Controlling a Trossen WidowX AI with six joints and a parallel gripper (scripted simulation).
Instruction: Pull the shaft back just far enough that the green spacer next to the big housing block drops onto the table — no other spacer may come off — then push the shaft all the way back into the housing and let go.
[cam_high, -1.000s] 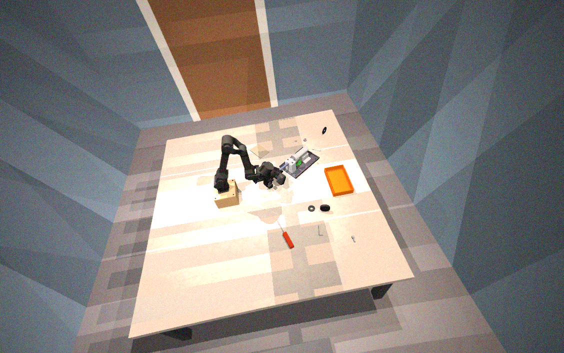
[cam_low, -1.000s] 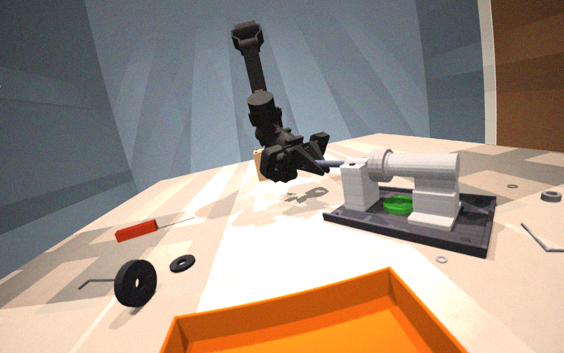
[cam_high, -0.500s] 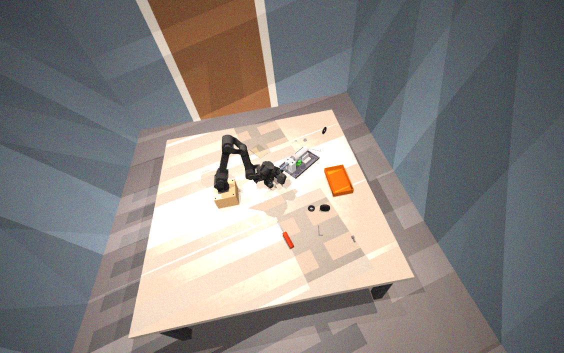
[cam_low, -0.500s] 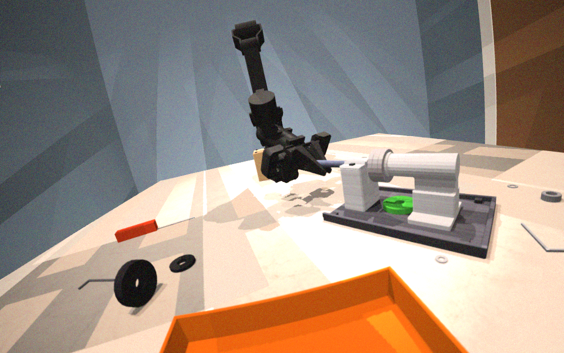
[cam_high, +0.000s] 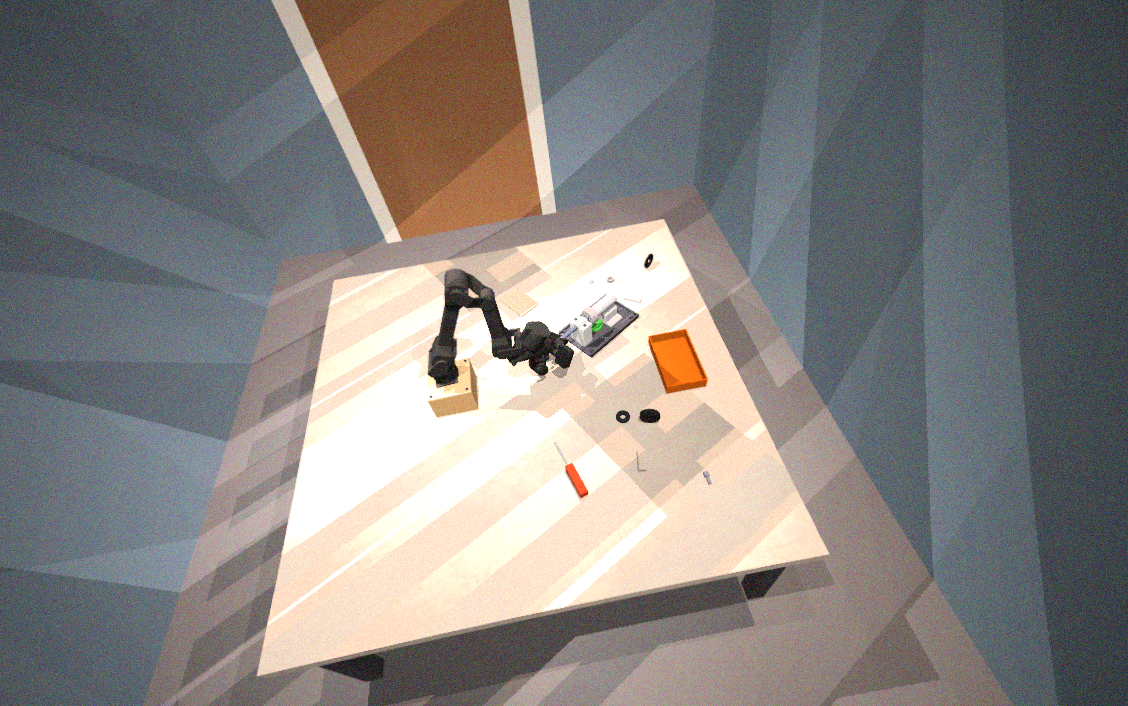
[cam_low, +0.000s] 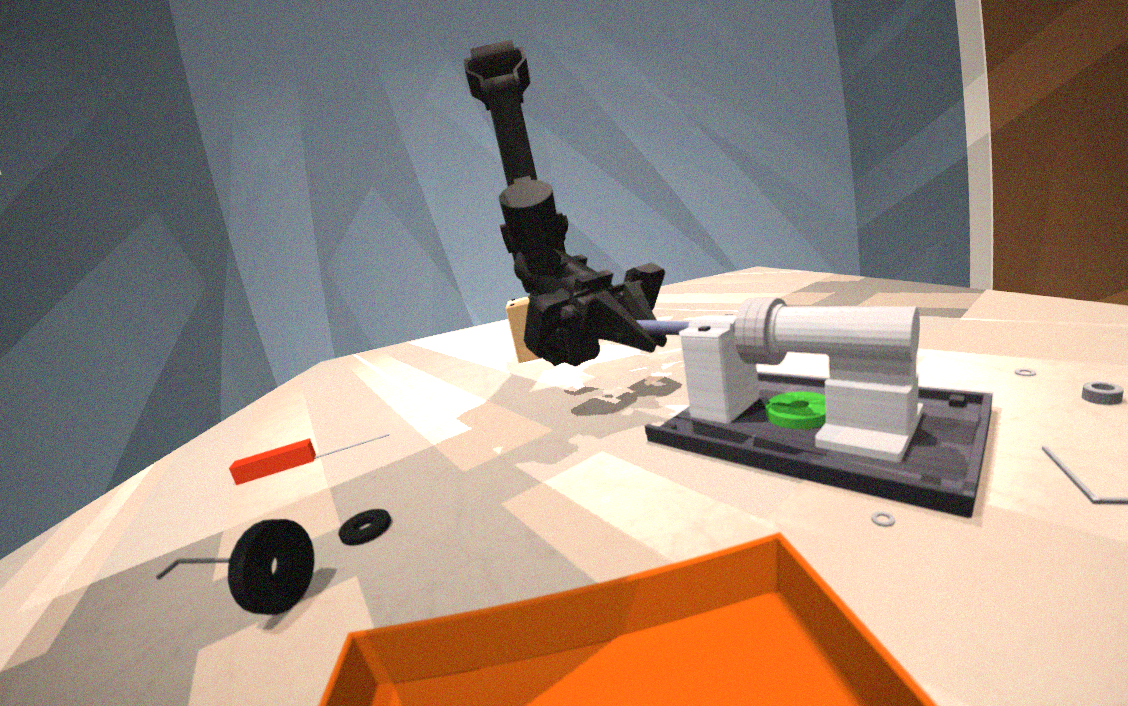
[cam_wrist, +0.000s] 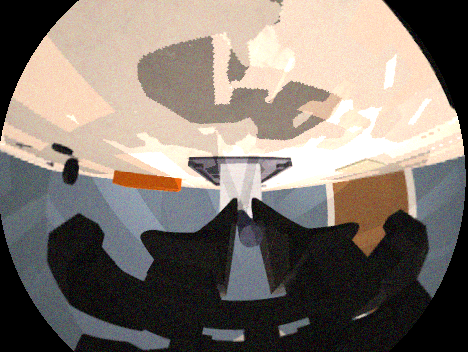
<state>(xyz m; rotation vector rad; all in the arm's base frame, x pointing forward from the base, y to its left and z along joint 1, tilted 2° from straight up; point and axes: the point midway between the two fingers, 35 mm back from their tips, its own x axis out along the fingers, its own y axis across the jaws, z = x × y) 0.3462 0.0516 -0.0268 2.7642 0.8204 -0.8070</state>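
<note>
Right now my gripper tip is 50 mm short of the shaft, 30 mm to the right of it and 20 mm below it. Round my gripper tip: orange tray: 310 mm ahead, 140 mm to the right, 50 mm below; then grey spacer: 90 mm ahead, 60 mm to the left, 20 mm above; then green spacer: 110 mm ahead, 80 mm to the left, 50 mm below.
</note>
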